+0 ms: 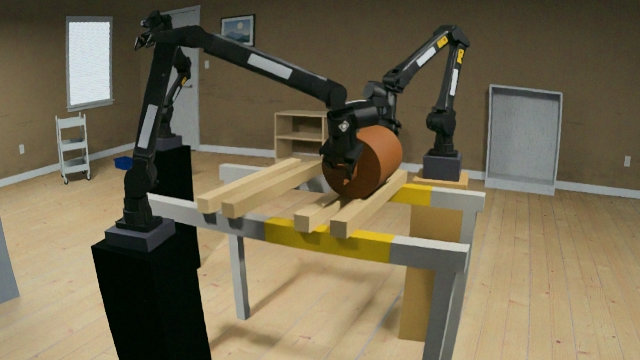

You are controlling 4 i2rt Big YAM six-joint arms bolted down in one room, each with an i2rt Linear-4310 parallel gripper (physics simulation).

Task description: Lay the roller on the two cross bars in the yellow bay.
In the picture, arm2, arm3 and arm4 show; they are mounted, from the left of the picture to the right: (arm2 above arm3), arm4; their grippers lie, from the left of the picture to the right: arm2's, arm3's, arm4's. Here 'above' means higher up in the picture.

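The large orange-brown roller (pixel 382 152) lies lengthwise along two pale wooden cross bars, the left one (pixel 306 219) and the right one (pixel 341 228), in the yellow bay (pixel 367 246). It appears to rest on them; the contact is partly hidden. Arm3's gripper (pixel 345 162) is at the roller's near end, with its fingers around the small end piece, and looks shut on it. Arm4's gripper (pixel 393 124) is at the far end; its fingertips are hidden behind the roller. Arm2's gripper (pixel 142 42) is high at the upper left, away from the roller, and looks open. Arm1's gripper does not show.
Two more wooden bars, the outer (pixel 207 203) and the inner (pixel 231 207), lie across the grey frame (pixel 430 254) left of the yellow bay. Arm3's black pedestal (pixel 150 295) stands at the left front. Arm4's base (pixel 442 167) stands behind the frame's right end.
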